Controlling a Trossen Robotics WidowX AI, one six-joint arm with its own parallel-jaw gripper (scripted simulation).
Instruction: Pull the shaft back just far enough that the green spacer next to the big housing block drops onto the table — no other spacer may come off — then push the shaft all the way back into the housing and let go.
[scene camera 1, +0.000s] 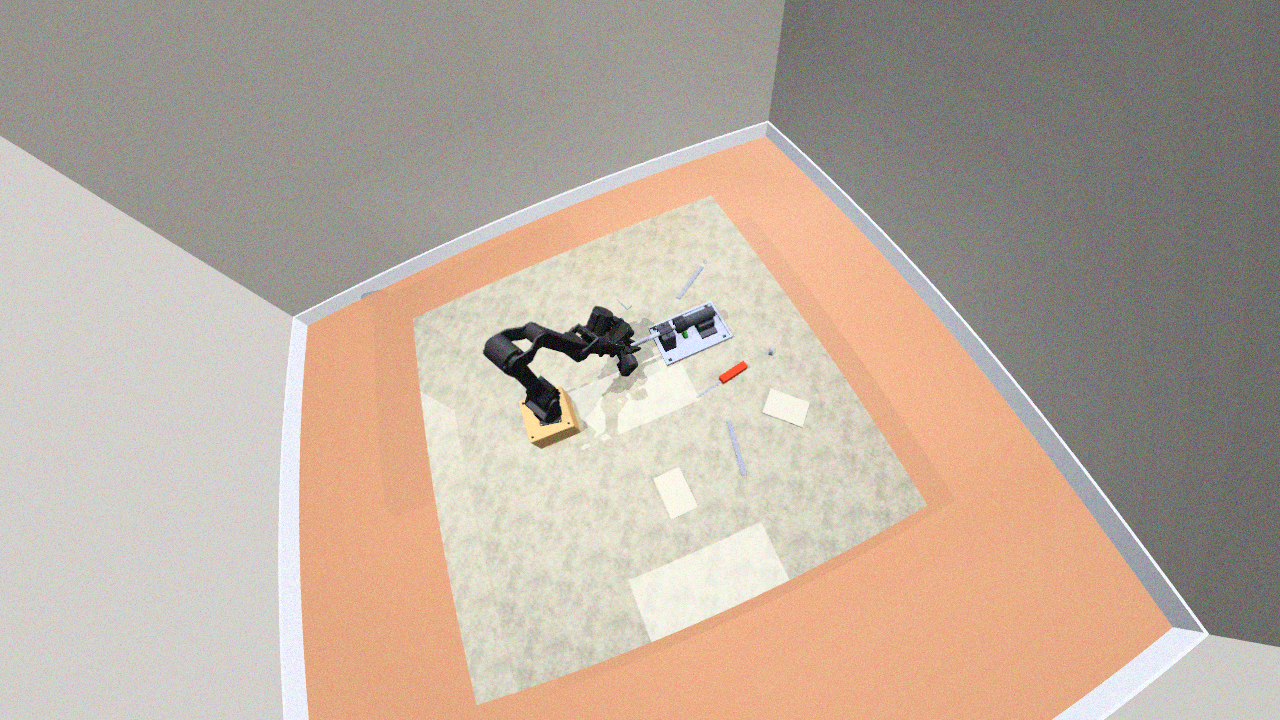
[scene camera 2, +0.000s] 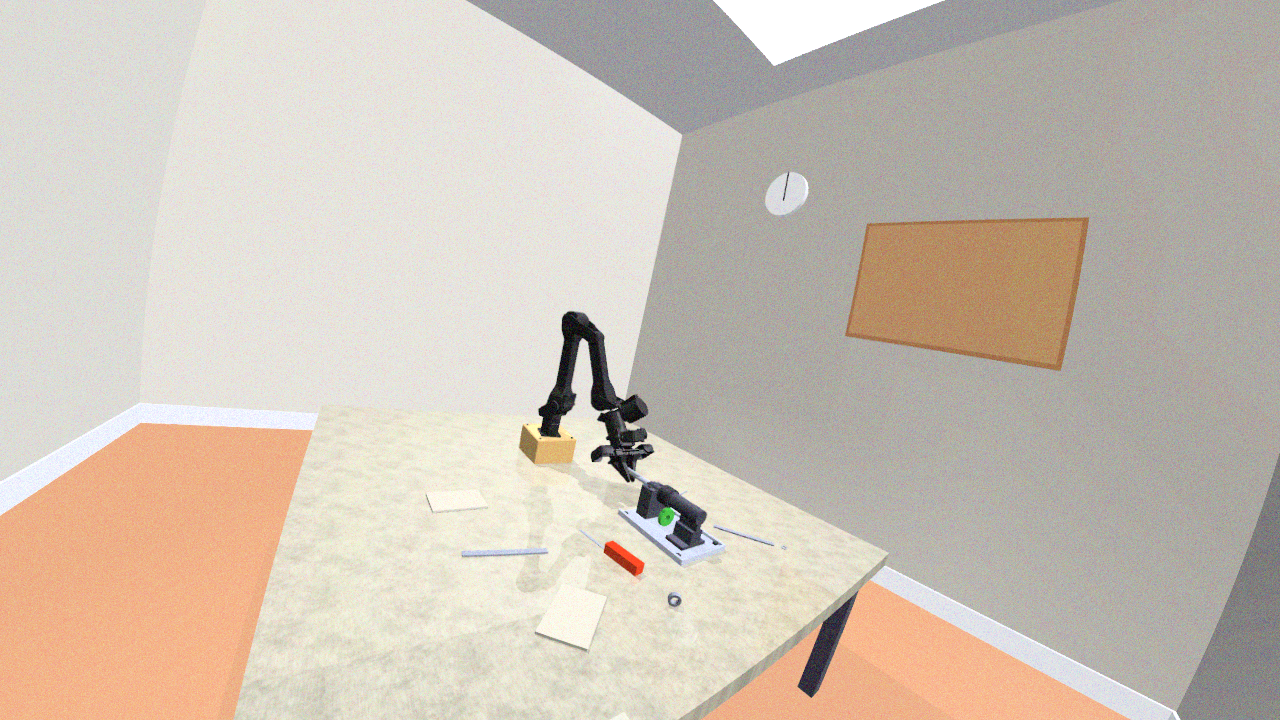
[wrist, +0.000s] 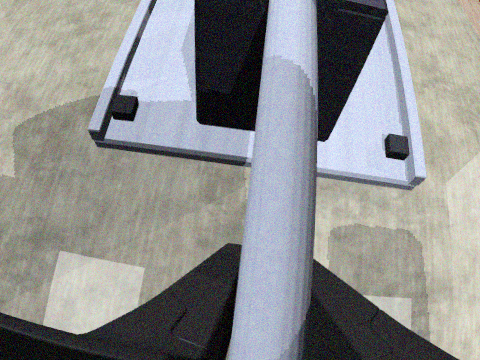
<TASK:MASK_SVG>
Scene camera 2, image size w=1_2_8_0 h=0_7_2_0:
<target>gripper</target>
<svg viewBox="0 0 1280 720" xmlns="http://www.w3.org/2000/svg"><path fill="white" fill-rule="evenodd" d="M610 428L607 431L608 435L605 437L606 440L609 440L610 445L599 445L591 453L592 462L601 462L603 457L609 457L610 461L607 461L608 464L627 483L630 483L630 480L633 483L635 478L629 474L627 467L636 472L637 460L645 459L654 453L654 449L651 444L640 444L635 449L632 449L632 447L635 445L635 442L645 442L648 434L644 428L632 431L626 429L625 426Z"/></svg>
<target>paper sheet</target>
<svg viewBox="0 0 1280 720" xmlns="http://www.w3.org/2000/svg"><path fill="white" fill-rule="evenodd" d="M488 508L488 504L486 504L477 489L429 492L425 494L432 513Z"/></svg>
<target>red-handled screwdriver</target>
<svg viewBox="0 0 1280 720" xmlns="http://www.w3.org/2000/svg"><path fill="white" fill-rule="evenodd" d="M579 530L600 546L607 556L628 570L633 576L643 572L645 563L619 544L610 541L604 547L586 532L583 532L582 529Z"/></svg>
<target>paper sheet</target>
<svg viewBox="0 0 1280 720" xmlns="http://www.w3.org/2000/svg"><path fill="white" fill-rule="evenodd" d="M562 583L549 609L547 609L543 619L541 619L540 624L536 628L535 634L587 652L607 597Z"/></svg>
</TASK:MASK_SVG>
